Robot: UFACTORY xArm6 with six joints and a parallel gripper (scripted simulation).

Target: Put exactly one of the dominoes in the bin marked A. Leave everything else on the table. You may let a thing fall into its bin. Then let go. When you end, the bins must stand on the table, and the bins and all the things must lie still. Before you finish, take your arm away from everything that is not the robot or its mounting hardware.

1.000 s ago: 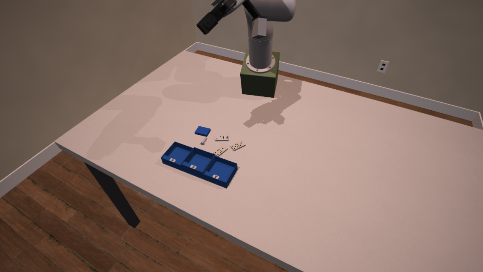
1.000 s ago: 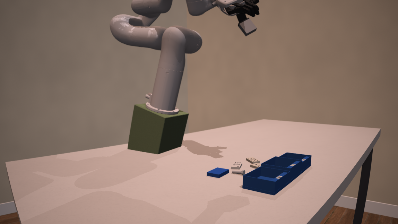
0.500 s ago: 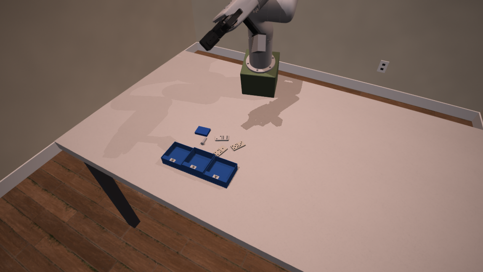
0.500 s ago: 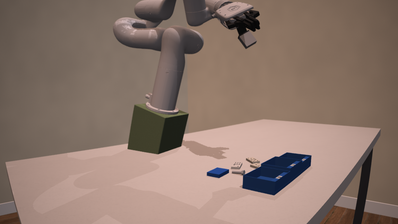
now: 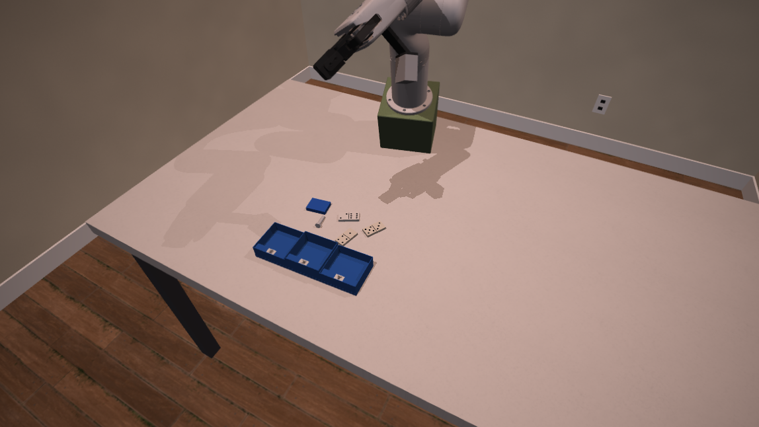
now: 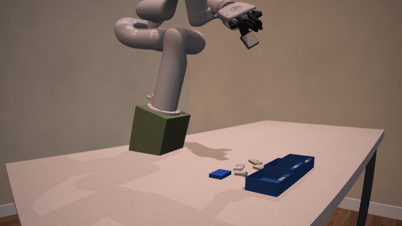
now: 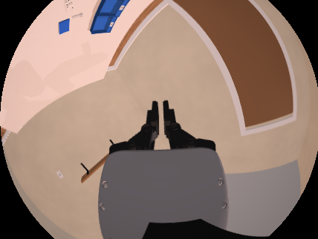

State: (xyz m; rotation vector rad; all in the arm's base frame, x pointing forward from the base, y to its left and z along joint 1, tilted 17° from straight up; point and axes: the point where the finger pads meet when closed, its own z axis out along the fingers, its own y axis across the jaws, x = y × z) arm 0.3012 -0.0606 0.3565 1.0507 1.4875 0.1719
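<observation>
Now: the joined blue bins 390 mm below my hand, 100 mm ahead of it and 40 mm to the right of it. Also, from my hand: white domino 400 mm below, 20 mm ahead, 10 mm to the left; then grey bolt 400 mm below, 70 mm to the right, 10 mm behind; then flat blue block 400 mm below, 90 mm to the right, 60 mm behind.
</observation>
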